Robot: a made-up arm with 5 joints. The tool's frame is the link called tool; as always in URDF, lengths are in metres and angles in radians. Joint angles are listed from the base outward.
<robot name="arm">
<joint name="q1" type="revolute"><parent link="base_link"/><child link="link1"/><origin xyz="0 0 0.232"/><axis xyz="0 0 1"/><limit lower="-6.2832" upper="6.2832"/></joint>
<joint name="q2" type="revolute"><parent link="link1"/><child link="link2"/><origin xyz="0 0 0" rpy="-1.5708 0 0"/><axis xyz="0 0 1"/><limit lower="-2.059" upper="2.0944"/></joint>
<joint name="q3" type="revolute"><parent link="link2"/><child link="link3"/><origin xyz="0.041 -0.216 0"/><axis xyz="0 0 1"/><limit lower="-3.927" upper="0.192"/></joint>
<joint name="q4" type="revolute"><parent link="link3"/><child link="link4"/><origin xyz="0.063 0.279 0"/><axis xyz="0 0 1"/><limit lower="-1.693" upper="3.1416"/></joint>
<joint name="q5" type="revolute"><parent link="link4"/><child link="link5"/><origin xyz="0.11 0.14 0" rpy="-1.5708 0 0"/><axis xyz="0 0 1"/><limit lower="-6.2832" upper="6.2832"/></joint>
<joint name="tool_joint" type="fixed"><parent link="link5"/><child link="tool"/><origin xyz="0 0 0"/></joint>
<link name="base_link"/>
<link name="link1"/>
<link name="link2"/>
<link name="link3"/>
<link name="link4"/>
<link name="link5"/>
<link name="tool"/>
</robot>
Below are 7 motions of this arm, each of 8 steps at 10 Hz.
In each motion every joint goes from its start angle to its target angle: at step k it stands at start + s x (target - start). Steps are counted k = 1, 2, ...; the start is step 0. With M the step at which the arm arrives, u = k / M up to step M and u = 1 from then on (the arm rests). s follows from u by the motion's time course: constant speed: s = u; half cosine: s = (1 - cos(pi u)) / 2; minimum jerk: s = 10 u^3 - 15 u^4 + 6 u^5.
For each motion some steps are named. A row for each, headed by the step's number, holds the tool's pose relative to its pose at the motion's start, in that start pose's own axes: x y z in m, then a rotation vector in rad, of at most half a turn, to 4 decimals.
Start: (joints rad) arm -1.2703 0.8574 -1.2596 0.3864 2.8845
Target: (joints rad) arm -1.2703 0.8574 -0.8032 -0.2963 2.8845
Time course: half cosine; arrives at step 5
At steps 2, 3, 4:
2: 0.0274 0.0072 0.0137 0.0199 -0.0756 0.0000
3: 0.0550 0.0145 0.0200 0.0377 -0.1432 0.0000
4: 0.0790 0.0208 0.0206 0.0520 -0.1980 0.0000

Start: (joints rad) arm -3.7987 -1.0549 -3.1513 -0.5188 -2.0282
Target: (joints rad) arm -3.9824 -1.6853 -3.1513 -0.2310 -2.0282
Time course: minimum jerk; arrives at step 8
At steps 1, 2, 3, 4, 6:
1: -0.0008 0.0054 0.0017 -0.0062 0.0002 0.0000
2: -0.0050 0.0355 0.0098 -0.0402 0.0014 0.0006
3: -0.0133 0.0959 0.0210 -0.1069 0.0037 0.0030
4: -0.0250 0.1769 0.0257 -0.1940 0.0065 0.0090
6: -0.0491 0.3191 0.0060 -0.3469 0.0110 0.0273

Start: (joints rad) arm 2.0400 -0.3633 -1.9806 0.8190 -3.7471
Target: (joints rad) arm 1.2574 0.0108 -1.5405 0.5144 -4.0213
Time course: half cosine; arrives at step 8
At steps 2, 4, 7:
2: 0.0427 -0.0134 0.0459 0.0490 0.1273 -0.0306
4: 0.1807 -0.0636 0.1191 0.1450 0.4377 -0.0670
7: 0.4034 -0.1336 0.1120 0.2248 0.8333 -0.0291

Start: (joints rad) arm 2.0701 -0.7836 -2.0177 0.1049 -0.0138
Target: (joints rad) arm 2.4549 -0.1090 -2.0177 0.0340 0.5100
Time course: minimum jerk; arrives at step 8
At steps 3, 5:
3: -0.1001 -0.0001 0.0617 0.0438 -0.1692 0.2354
5: -0.2752 -0.0528 0.1180 0.0957 -0.4643 0.5940

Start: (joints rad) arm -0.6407 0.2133 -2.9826 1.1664 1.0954
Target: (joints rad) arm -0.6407 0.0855 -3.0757 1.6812 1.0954
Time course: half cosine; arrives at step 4
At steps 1, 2, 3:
1: -0.0013 0.0026 -0.0083 -0.0383 -0.0197 0.0000
2: -0.0056 0.0108 -0.0297 -0.1307 -0.0673 0.0000
3: -0.0113 0.0219 -0.0530 -0.2230 -0.1148 0.0000

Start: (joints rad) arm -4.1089 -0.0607 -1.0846 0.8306 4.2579
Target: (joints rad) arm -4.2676 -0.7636 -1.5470 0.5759 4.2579
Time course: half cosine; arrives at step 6
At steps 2, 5, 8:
2: -0.0315 0.0241 -0.1378 -0.3106 -0.1728 0.0352
5: 0.0161 -0.1010 -0.5251 -1.1300 -0.6993 0.0892
8: 0.0329 -0.1265 -0.5561 -1.2081 -0.7547 0.0898

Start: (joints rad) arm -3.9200 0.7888 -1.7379 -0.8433 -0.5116
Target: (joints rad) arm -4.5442 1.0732 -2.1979 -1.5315 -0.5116
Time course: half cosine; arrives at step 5
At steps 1, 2, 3, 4, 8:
1: -0.0076 0.0334 -0.0056 -0.0906 0.0437 -0.0155
2: -0.0268 0.1150 -0.0340 -0.3214 0.1604 -0.0784
3: -0.0484 0.1994 -0.0918 -0.5889 0.3086 -0.2000
4: -0.0643 0.2510 -0.1519 -0.7852 0.4308 -0.3327
8: -0.0701 0.2665 -0.1769 -0.8542 0.4778 -0.3912

